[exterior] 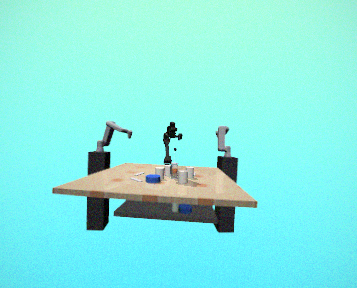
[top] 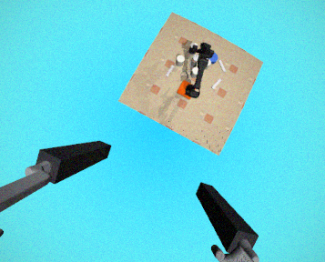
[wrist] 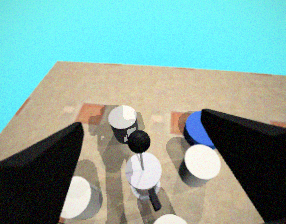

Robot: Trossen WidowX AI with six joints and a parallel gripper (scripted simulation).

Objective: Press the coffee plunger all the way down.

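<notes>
Right now my gripper tip is 2 cm short of the coffee plunger, 1 cm to the right of it and 16 cm above it. From my gripper tip the other things lie so: coffee press: 1 cm ahead, 22 cm below.
</notes>
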